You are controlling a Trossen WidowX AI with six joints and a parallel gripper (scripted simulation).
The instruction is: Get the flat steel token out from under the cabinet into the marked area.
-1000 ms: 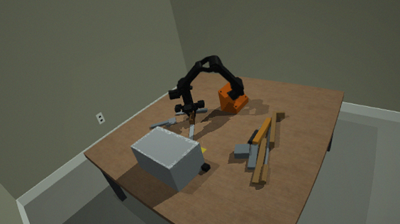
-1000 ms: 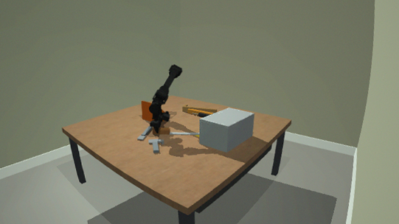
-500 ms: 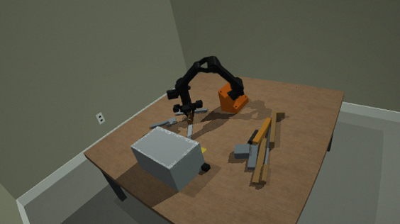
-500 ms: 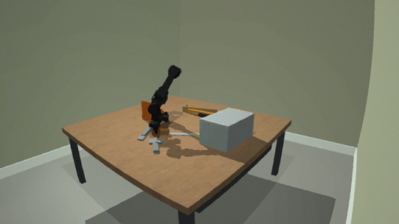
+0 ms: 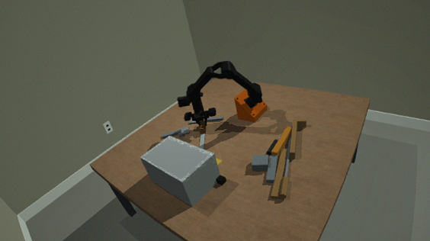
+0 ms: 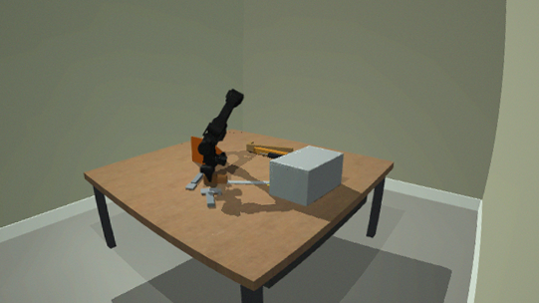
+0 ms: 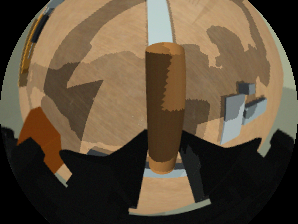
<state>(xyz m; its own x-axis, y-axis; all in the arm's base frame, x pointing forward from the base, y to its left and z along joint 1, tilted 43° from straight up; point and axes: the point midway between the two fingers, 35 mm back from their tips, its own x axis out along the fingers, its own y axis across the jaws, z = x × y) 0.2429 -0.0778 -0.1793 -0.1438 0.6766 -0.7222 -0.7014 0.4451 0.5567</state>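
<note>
The grey t-piece is 120 mm ahead of my gripper tip and 100 mm to the right of it. Also, from my gripper tip: grey block: 90 mm ahead, 500 mm to the left, 10 mm above; wooden stick: 80 mm ahead, 600 mm to the left; orange bar: 100 mm behind, 500 mm to the left, 10 mm above.
</note>
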